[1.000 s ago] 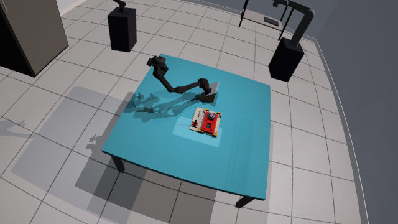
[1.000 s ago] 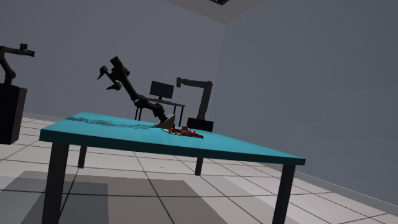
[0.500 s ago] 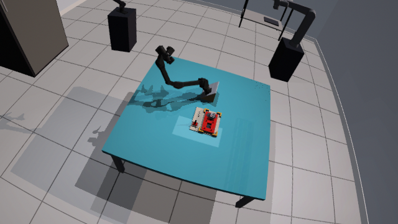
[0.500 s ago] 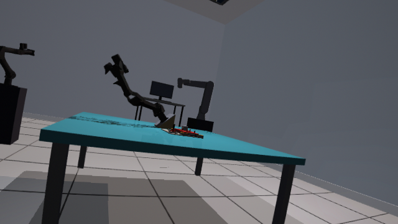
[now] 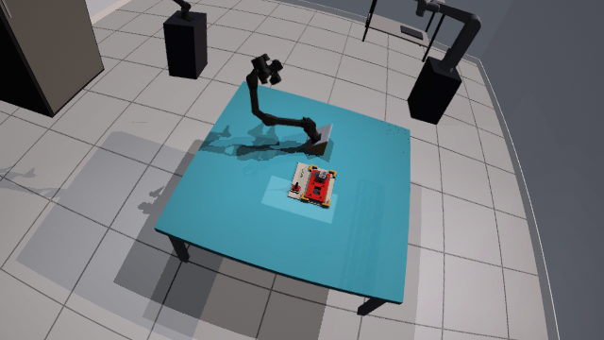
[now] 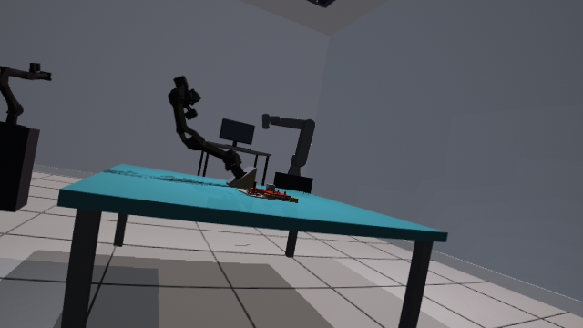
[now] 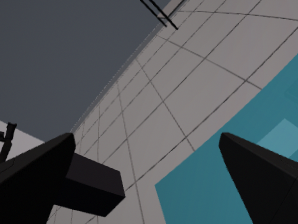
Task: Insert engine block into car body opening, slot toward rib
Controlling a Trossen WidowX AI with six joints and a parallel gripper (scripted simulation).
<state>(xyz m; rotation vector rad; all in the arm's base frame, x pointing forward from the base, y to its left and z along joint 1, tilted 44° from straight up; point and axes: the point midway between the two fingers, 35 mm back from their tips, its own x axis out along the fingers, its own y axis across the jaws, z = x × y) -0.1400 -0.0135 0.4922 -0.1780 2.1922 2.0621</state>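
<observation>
The engine block lies 470 mm ahead of my gripper tip, 410 mm to the left of it and 350 mm below it.
</observation>
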